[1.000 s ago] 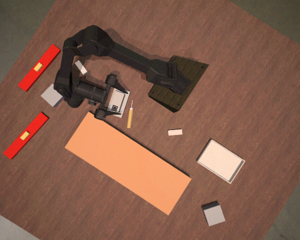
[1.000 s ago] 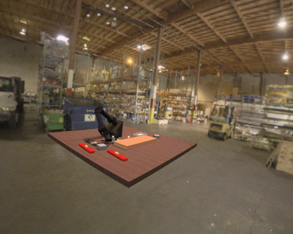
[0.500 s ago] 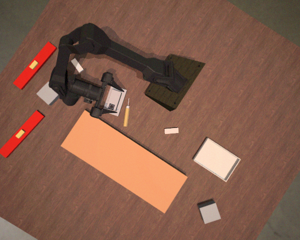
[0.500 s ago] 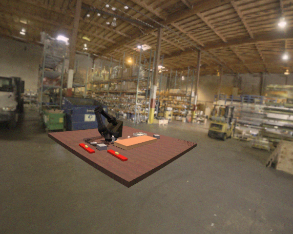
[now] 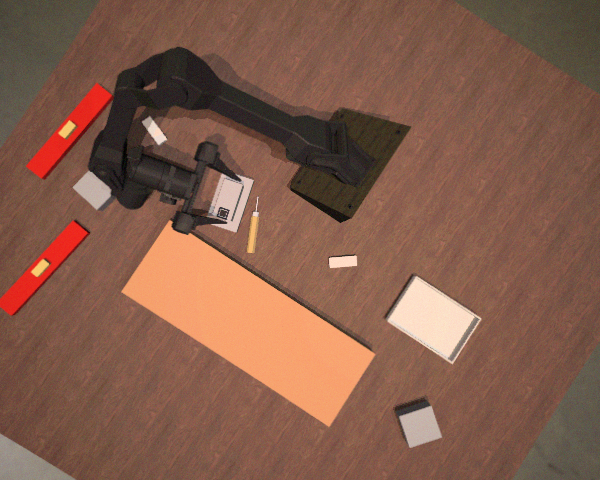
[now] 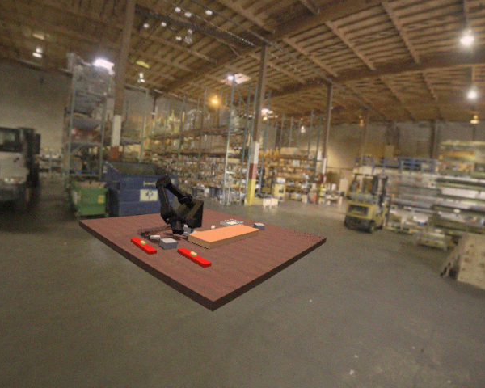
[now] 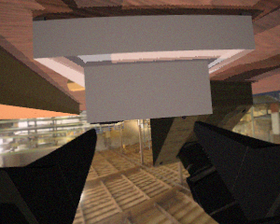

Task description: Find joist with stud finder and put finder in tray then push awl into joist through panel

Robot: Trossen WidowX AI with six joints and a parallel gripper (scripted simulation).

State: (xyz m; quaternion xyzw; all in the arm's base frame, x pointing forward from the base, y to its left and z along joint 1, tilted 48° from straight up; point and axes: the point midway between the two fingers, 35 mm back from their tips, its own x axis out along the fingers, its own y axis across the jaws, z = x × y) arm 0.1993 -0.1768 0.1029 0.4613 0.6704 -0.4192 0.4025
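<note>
Now: the grey stud finder 2 cm below my gripper tip, 2 cm ahead of it and 1 cm to the right of it. Also, from my gripper tip: awl: 6 cm below, 5 cm to the left; white tray: 49 cm to the left, 5 cm below, 4 cm behind.
</note>
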